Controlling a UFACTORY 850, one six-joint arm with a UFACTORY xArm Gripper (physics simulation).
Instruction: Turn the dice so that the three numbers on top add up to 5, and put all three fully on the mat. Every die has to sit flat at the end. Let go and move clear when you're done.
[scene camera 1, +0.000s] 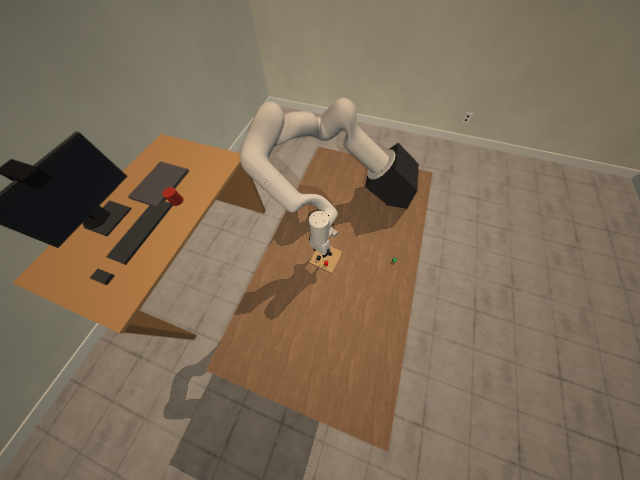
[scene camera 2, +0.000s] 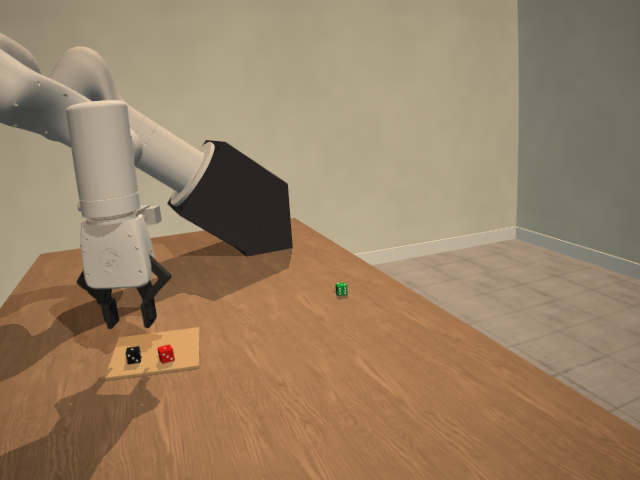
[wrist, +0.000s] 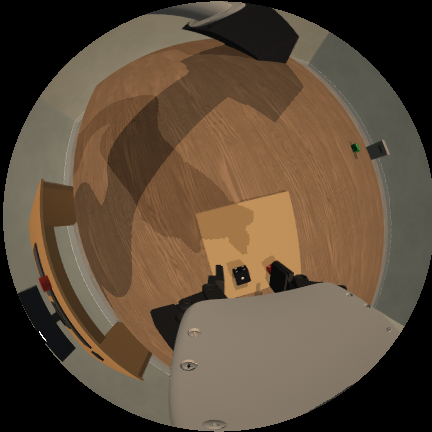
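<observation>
The black die (scene camera 1: 318, 257) (scene camera 2: 133, 354) (wrist: 241, 275) rests on the tan mat (scene camera 1: 336, 255) (scene camera 2: 186, 338) (wrist: 275, 220) and looks flat; its top seems to show one pip. The red die (scene camera 1: 326, 263) (scene camera 2: 165, 353) stands beside it on the mat, apart from it; its top pips are hard to read. In the wrist view a finger mostly hides the red die (wrist: 269, 268). The green die (scene camera 1: 394, 259) (scene camera 2: 341, 289) (wrist: 355, 147) sits on the table, well off the mat; its top number is unclear. My gripper (scene camera 1: 324, 254) (scene camera 2: 130, 324) (wrist: 246, 275) is open and empty, above the dice.
The wooden table (scene camera 1: 330, 330) (scene camera 2: 361, 392) (wrist: 320, 165) carries the arm's black base (scene camera 1: 395, 178) (scene camera 2: 242, 201) (wrist: 255, 35) at its back. A separate desk (scene camera 1: 67, 281) with a monitor (scene camera 1: 62, 188), a keyboard (scene camera 1: 139, 232) and a red cup (scene camera 1: 172, 196) stands at the left in scene camera 1.
</observation>
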